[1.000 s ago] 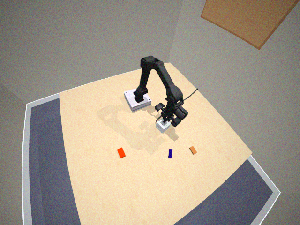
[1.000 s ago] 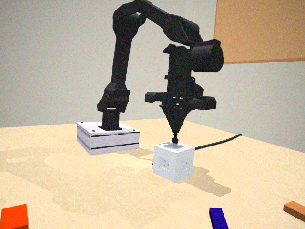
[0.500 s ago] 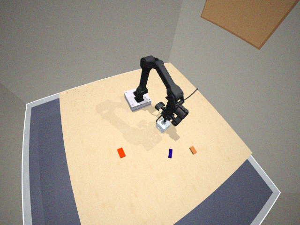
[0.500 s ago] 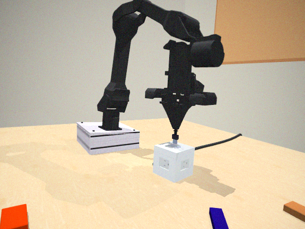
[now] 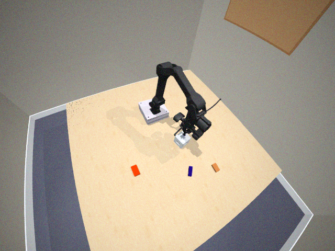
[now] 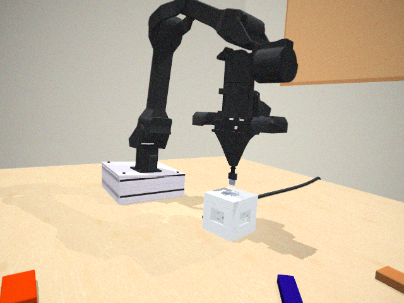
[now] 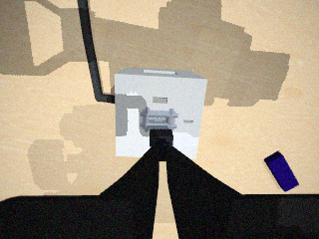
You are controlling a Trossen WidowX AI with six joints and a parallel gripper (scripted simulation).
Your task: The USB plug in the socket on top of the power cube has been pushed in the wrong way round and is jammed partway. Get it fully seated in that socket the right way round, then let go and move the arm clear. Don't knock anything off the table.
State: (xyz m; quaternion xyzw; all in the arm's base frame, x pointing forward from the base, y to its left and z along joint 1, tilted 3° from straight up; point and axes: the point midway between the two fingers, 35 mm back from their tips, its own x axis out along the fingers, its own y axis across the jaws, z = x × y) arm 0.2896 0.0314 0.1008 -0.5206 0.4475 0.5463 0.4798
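The dark USB plug is 2 cm below my gripper tip. The rest, counted from my gripper tip: blue block: 20 cm ahead, 13 cm below, 8 cm to the right; orange-red block: 36 cm to the right, 12 cm below, 1 cm ahead; tan block: 28 cm ahead, 13 cm below, 8 cm to the left.
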